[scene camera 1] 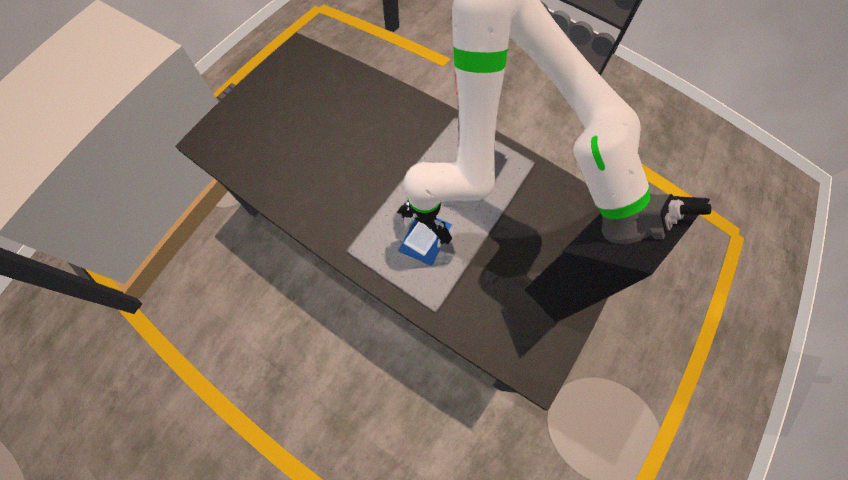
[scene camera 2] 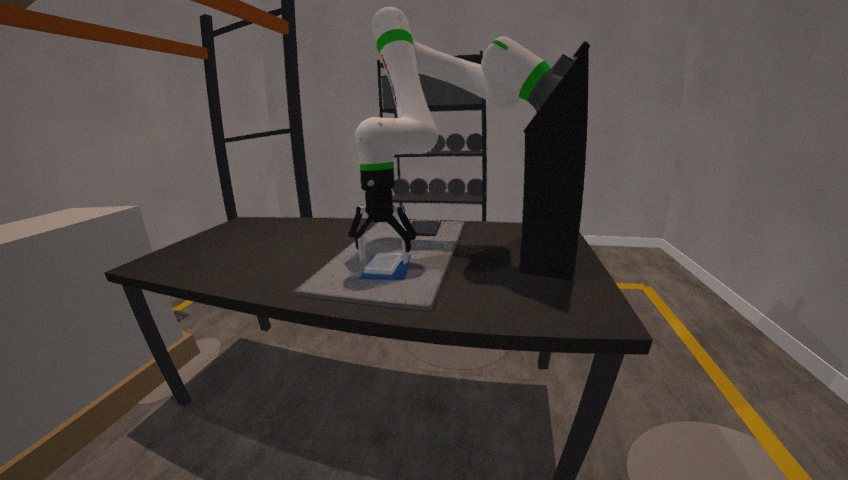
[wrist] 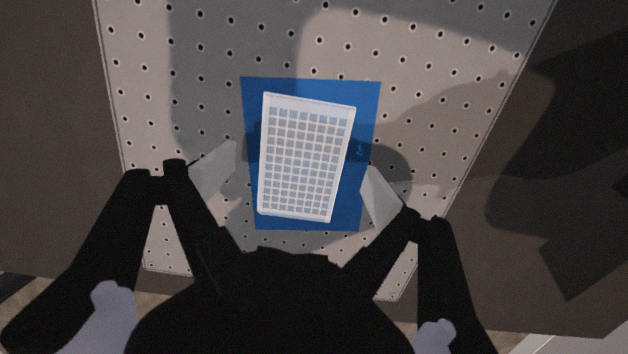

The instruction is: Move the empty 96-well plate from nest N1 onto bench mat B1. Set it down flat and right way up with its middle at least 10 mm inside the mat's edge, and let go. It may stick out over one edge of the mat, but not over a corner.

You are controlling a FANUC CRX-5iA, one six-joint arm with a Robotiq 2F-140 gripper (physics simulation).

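Frame: origin at the arm's base, x ahead, y left, z up, level; millimetres.
Seen in the pictures: gripper, fingertip midpoint: (scene camera 1: 424,233) (scene camera 2: 383,261) (wrist: 301,167); arm's base at its link origin: (scene camera 1: 632,224) (scene camera 2: 557,97).
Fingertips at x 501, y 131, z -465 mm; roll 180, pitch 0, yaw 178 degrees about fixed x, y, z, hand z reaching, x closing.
Note:
Pixels of each thing's top centre, then the offset from my fingertips to it. Level surfaces: height alone.
- white 96-well plate at its top centre: (wrist: 300,167) (scene camera 2: 383,261) (scene camera 1: 424,233) dz +0, dx +0, dy +0 mm
- blue bench mat at its surface level: dz -15 mm
- light perforated board at its surface level: dz -17 mm
- dark table at its surface level: dz -30 mm
- dark flat item at its top centre: (scene camera 1: 485,164) (scene camera 2: 423,225) dz -2, dx -46, dy -365 mm
The white 96-well plate (scene camera 1: 421,239) (scene camera 2: 383,263) (wrist: 305,162) lies flat, wells up, on the blue bench mat (scene camera 1: 432,258) (scene camera 2: 400,274) (wrist: 367,105). In the wrist view it is turned slightly against the mat, and its whole outline is within the mat. My gripper (scene camera 2: 383,259) (wrist: 301,167) is open around the plate, with a fingertip on either side and a gap between each fingertip and the plate's long sides. In scene camera 1 the gripper partly covers the mat. Nest N1 cannot be made out for certain.
The mat lies on a light perforated board (scene camera 1: 437,294) (scene camera 2: 368,297) (wrist: 145,115) on the dark table (scene camera 1: 297,118) (scene camera 2: 226,267). A dark flat item (scene camera 2: 426,227) is at the board's back end. The black arm stand (scene camera 1: 595,267) (scene camera 2: 550,196) is to the right.

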